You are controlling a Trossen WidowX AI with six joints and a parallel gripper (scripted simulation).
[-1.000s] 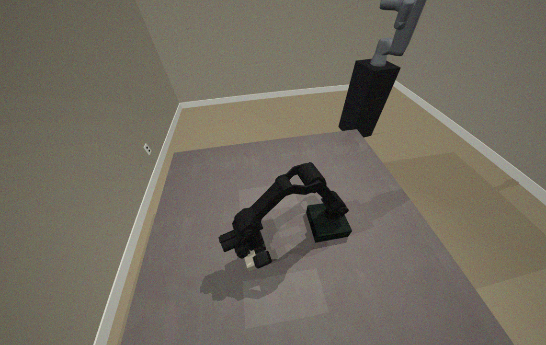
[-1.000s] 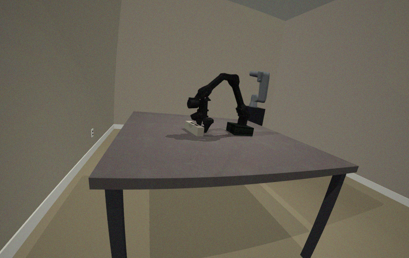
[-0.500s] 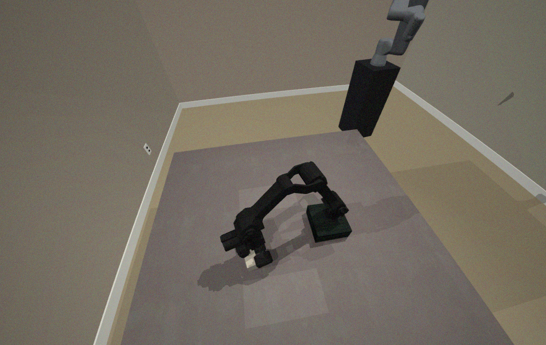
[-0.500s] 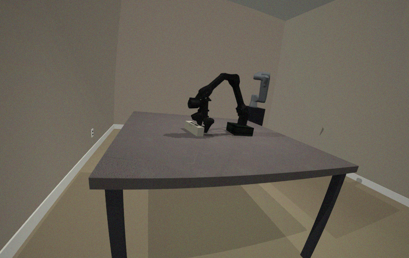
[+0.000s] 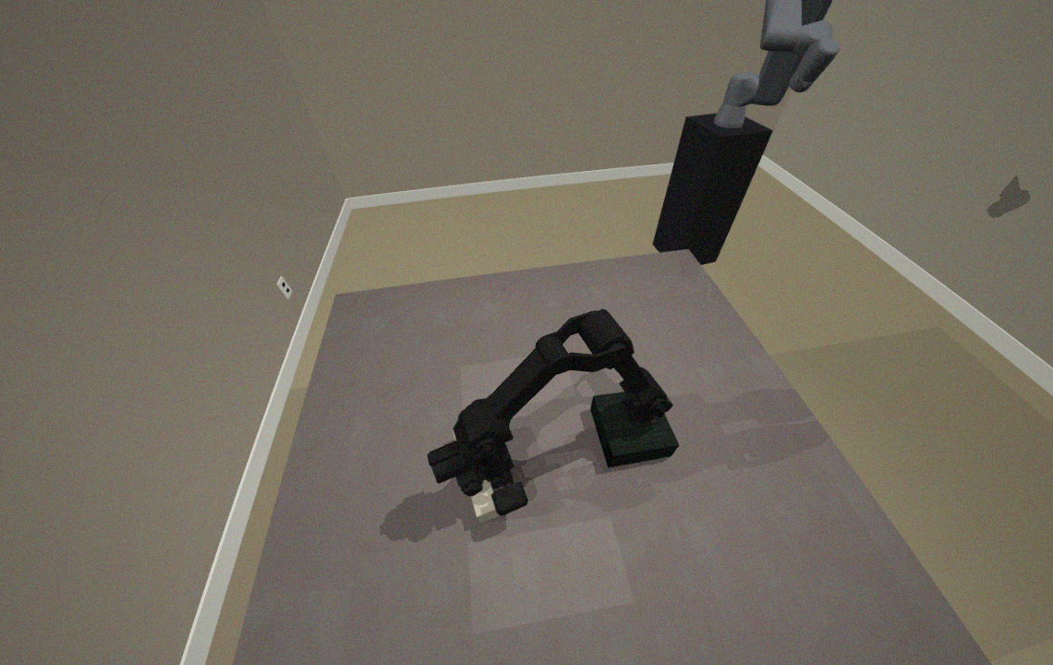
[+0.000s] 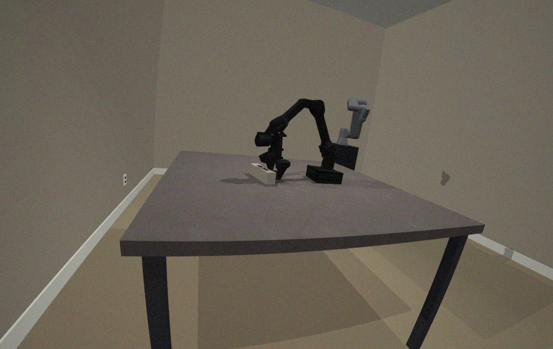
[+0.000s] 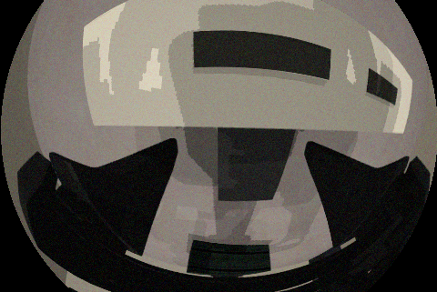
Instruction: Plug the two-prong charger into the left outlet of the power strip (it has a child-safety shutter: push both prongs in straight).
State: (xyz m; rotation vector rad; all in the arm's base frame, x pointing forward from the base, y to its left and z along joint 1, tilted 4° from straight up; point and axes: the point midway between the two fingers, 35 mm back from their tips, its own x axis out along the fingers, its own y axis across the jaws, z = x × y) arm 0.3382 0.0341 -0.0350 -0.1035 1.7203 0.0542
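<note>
Right now the charger is 3 cm ahead of my gripper tip and 1 cm above it.
</note>
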